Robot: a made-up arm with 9 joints. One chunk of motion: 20 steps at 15 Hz.
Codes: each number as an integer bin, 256 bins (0 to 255) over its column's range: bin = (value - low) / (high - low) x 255, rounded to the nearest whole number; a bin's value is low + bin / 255 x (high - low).
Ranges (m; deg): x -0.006..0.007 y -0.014..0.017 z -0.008..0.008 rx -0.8..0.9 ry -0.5..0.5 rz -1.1..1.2
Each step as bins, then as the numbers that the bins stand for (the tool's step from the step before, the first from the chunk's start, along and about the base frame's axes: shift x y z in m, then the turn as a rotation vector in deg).
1 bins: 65 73 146 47 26 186
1 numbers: -0.00269 -0.00513 0.00116 -0.487 -0.398 0.578
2 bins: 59 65 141 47 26 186
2 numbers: -0.00299 -0.00610 0.00085 -0.487 -0.398 0.578
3 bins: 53 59 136 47 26 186
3 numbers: -0.00330 -0.00683 0.00053 -0.487 -0.398 0.578
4 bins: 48 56 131 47 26 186
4 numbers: -0.00355 -0.00719 0.00022 -0.487 -0.398 0.578
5 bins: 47 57 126 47 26 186
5 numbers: -0.00360 -0.00707 -0.00009 -0.487 -0.398 0.578
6 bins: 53 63 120 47 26 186
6 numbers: -0.00330 -0.00634 -0.00047 -0.487 -0.398 0.578
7 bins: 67 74 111 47 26 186
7 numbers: -0.00258 -0.00500 -0.00104 -0.487 -0.398 0.578
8 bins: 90 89 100 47 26 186
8 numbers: -0.00141 -0.00318 -0.00173 -0.487 -0.398 0.578
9 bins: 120 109 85 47 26 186
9 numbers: 0.00012 -0.00075 -0.00267 -0.487 -0.398 0.578
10 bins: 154 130 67 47 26 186
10 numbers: 0.00185 0.00180 -0.00380 -0.487 -0.398 0.578
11 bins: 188 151 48 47 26 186
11 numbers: 0.00358 0.00436 -0.00499 -0.487 -0.398 0.578
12 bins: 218 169 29 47 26 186
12 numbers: 0.00511 0.00655 -0.00618 -0.487 -0.398 0.578
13 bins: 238 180 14 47 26 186
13 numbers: 0.00613 0.00788 -0.00712 -0.487 -0.398 0.578
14 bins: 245 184 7 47 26 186
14 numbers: 0.00649 0.00837 -0.00756 -0.487 -0.398 0.578
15 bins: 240 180 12 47 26 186
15 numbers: 0.00624 0.00788 -0.00725 -0.487 -0.398 0.578
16 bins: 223 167 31 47 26 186
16 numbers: 0.00537 0.00630 -0.00605 -0.487 -0.398 0.578
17 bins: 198 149 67 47 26 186
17 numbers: 0.00409 0.00411 -0.00380 -0.487 -0.398 0.578
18 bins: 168 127 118 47 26 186
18 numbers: 0.00256 0.00144 -0.00060 -0.487 -0.398 0.578
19 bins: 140 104 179 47 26 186
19 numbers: 0.00114 -0.00136 0.00323 -0.487 -0.398 0.578
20 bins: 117 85 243 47 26 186
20 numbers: -0.00004 -0.00367 0.00725 -0.487 -0.398 0.578
